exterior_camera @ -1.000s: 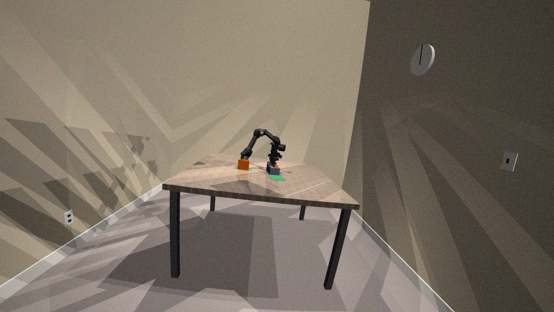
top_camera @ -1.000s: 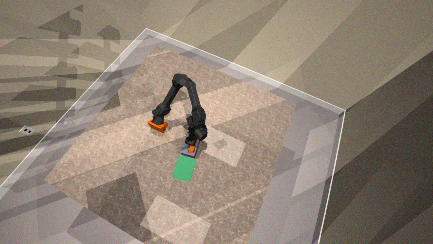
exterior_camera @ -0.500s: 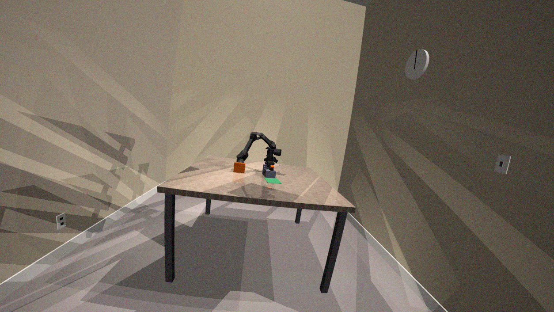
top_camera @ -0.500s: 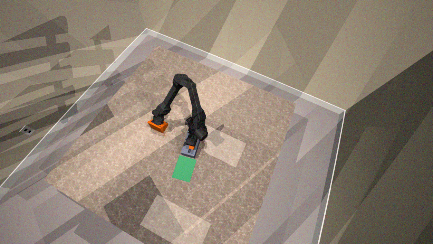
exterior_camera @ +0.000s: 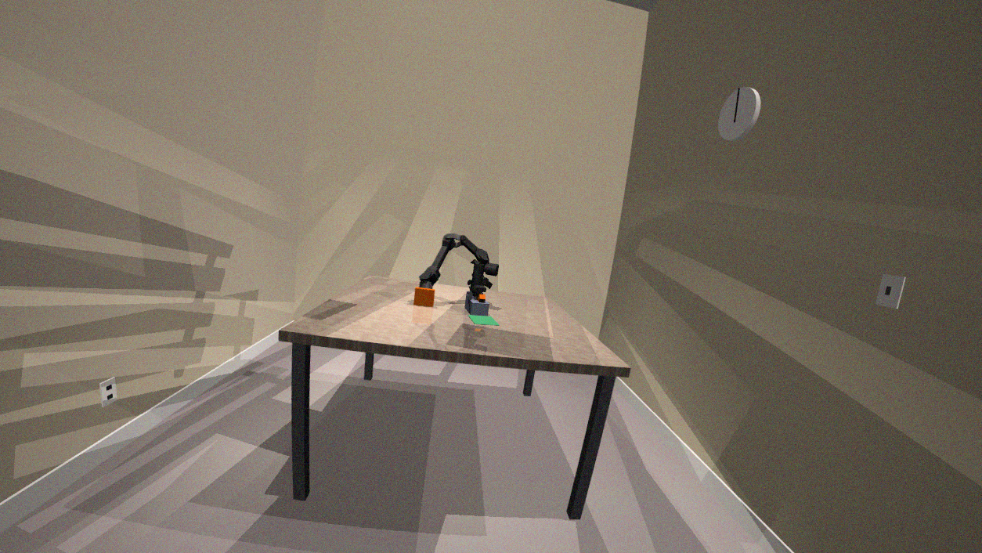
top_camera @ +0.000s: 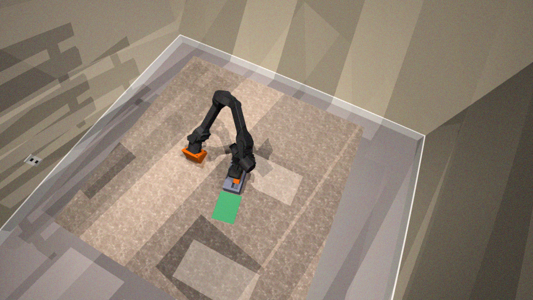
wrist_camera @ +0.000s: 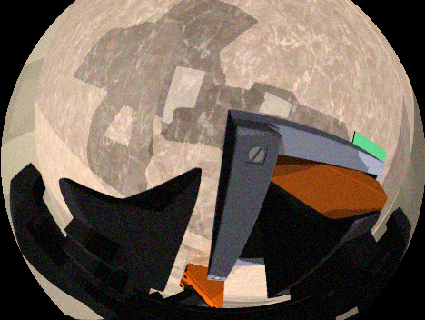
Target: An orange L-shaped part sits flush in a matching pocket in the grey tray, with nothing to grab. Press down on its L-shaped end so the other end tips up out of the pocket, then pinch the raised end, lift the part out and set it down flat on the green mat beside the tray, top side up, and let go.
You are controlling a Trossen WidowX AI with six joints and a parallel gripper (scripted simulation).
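Right now my gripper tip is 10 mm short of the orange L-shaped part and 50 mm to the left of it. Also, from my gripper tip: green mat: 50 mm ahead, 220 mm to the right, 50 mm below.
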